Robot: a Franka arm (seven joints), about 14 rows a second.
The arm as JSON. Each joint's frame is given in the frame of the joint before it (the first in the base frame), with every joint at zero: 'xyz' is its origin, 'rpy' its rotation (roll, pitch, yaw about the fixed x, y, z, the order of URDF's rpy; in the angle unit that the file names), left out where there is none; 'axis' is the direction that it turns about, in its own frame. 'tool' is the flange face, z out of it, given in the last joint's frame.
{
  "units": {
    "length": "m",
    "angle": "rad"
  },
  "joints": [
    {
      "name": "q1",
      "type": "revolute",
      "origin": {
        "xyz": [
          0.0,
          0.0,
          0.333
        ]
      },
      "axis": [
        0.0,
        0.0,
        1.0
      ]
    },
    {
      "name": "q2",
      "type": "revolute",
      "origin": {
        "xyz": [
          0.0,
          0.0,
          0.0
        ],
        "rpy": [
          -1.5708,
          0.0,
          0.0
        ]
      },
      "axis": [
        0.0,
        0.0,
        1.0
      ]
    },
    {
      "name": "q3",
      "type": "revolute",
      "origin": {
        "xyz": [
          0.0,
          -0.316,
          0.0
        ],
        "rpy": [
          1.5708,
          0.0,
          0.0
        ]
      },
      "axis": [
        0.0,
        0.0,
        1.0
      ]
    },
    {
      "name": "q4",
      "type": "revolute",
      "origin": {
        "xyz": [
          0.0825,
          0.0,
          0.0
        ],
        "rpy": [
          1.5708,
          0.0,
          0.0
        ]
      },
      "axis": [
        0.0,
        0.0,
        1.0
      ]
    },
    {
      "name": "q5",
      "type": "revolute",
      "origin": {
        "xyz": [
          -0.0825,
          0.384,
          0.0
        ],
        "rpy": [
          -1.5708,
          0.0,
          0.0
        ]
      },
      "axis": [
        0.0,
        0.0,
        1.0
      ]
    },
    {
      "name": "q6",
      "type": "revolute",
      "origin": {
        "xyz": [
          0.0,
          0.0,
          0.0
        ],
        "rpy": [
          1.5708,
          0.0,
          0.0
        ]
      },
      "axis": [
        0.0,
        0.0,
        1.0
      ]
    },
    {
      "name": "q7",
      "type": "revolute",
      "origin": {
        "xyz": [
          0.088,
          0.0,
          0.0
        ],
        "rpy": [
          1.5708,
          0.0,
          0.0
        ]
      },
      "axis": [
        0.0,
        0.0,
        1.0
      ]
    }
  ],
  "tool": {
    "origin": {
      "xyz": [
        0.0,
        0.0,
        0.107
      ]
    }
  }
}
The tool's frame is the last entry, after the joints.
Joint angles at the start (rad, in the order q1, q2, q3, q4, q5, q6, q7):
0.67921 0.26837 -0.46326 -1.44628 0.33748 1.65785 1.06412
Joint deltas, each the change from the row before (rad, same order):
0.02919 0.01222 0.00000 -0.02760 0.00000 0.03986 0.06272
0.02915 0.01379 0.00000 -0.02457 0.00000 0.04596 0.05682
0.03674 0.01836 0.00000 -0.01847 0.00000 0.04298 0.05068
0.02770 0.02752 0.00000 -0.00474 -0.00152 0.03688 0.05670
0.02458 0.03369 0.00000 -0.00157 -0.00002 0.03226 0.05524
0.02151 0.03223 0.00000 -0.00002 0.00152 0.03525 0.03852
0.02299 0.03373 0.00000 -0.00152 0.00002 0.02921 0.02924
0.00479 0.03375 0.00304 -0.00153 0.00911 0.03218 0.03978
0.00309 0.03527 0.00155 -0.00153 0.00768 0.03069 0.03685
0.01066 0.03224 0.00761 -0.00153 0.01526 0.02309 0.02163
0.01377 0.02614 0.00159 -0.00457 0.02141 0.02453 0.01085
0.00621 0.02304 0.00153 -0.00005 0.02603 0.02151 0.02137
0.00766 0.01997 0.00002 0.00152 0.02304 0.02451 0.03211
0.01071 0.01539 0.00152 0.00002 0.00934 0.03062 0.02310
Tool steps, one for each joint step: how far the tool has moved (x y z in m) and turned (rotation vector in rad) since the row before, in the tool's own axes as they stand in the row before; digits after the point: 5 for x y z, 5 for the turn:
-0.01026 -0.00864 0.02030 -0.00602 0.00543 0.04574
-0.01106 -0.00853 0.01930 0.00113 0.00987 0.03897
-0.01709 -0.00930 0.02050 -0.00128 0.01108 0.02392
-0.01330 -0.00933 0.01918 -0.00106 0.01625 0.03511
-0.01245 -0.00842 0.02157 -0.00624 0.01620 0.03642
-0.01160 -0.00746 0.01932 0.00142 0.01557 0.02190
-0.01286 -0.00548 0.02163 -0.00692 0.01646 0.01080
-0.00320 -0.00533 0.02031 -0.00064 0.00793 0.03964
-0.00114 -0.00456 0.02116 -0.00261 0.01065 0.03929
-0.01042 -0.00196 0.02165 -0.00945 -0.00062 0.01447
-0.00903 -0.00087 0.01813 -0.00355 -0.00545 0.00924
-0.00479 -0.00178 0.01390 0.00132 -0.01131 0.02824
-0.00500 -0.00192 0.01087 0.00849 -0.00943 0.03709
-0.00707 -0.00104 0.00864 0.01592 -0.00052 0.01763

